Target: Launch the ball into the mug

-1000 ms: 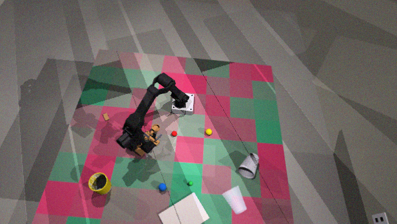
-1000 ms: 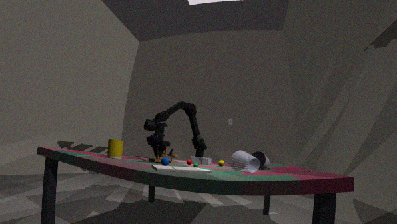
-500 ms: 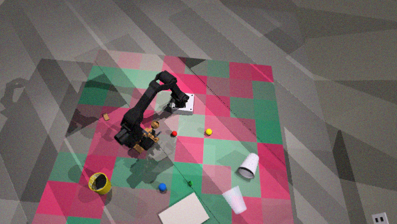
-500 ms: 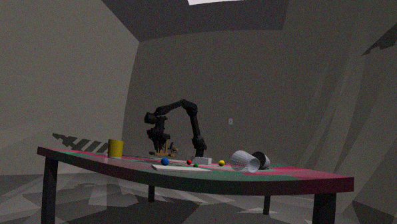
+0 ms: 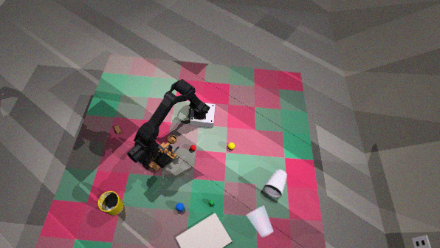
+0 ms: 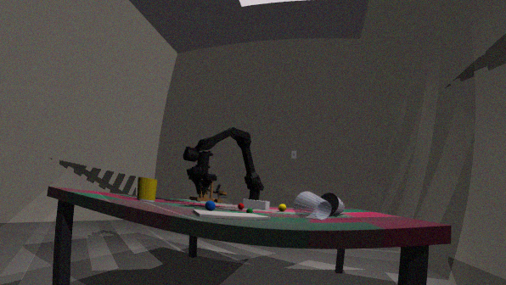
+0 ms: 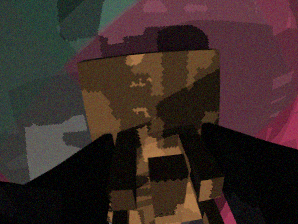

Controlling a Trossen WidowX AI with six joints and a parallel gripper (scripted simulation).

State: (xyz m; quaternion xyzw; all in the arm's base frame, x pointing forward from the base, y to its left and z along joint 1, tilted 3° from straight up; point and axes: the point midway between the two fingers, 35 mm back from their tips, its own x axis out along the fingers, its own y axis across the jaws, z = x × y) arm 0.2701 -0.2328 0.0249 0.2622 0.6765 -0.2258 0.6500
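Right now the red ball is 19 cm to the left of my gripper tip, 8 cm behind it and 4 cm below it. From my gripper tip the other things lie so: catapult 6 cm to the left, 4 cm behind, 2 cm above; blue ball 23 cm ahead, 13 cm to the left, 4 cm below; yellow mug 22 cm ahead, 18 cm to the right, 3 cm below.
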